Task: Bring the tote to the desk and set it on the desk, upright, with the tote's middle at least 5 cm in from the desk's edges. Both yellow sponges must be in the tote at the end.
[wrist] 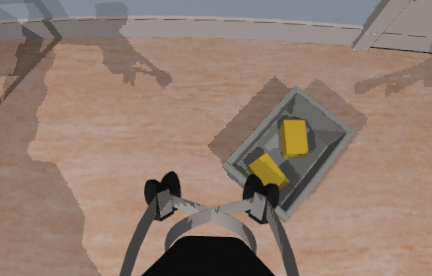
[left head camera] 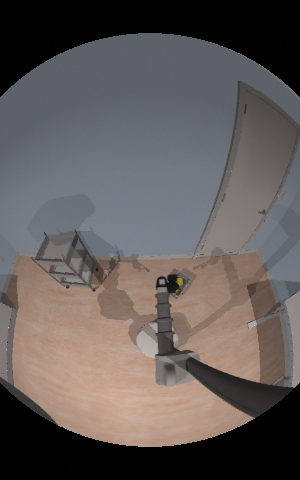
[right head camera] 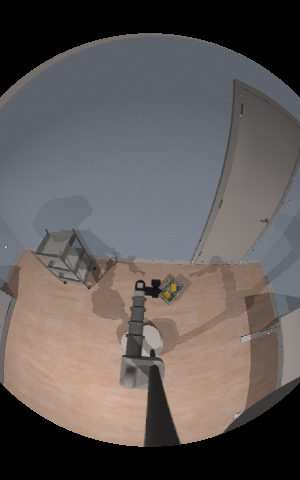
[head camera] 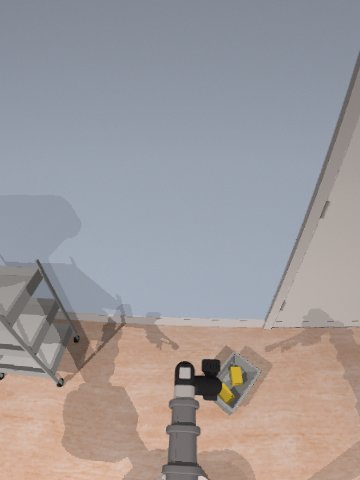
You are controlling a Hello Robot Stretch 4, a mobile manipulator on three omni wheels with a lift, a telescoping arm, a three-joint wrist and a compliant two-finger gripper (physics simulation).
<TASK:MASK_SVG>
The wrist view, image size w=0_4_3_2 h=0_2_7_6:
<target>my gripper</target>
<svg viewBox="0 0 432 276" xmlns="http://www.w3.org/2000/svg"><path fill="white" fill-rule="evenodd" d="M119 275L131 276L139 249L153 220L163 221L173 215L174 211L180 209L192 215L177 222L170 229L165 240L165 253L141 276L275 276L256 256L257 244L252 231L241 221L230 216L243 211L248 213L248 216L260 225L269 223L281 252L287 276L299 276L294 253L285 229L274 210L279 201L279 188L277 184L269 183L264 186L258 176L251 174L245 182L241 201L210 208L181 198L179 178L174 171L167 173L162 178L161 183L155 179L147 180L144 196L148 208L133 234ZM244 240L242 241L236 237L184 236L171 246L185 232L210 221L231 230Z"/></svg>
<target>grey tote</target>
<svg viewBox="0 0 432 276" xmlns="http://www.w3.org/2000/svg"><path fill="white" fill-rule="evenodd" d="M297 85L290 90L222 165L222 168L227 171L227 175L244 189L245 182L249 175L251 175L247 167L267 152L289 180L289 183L279 190L279 201L274 209L277 216L283 222L287 222L355 133L355 131ZM284 120L305 120L309 154L304 158L282 157L280 125Z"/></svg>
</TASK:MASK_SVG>
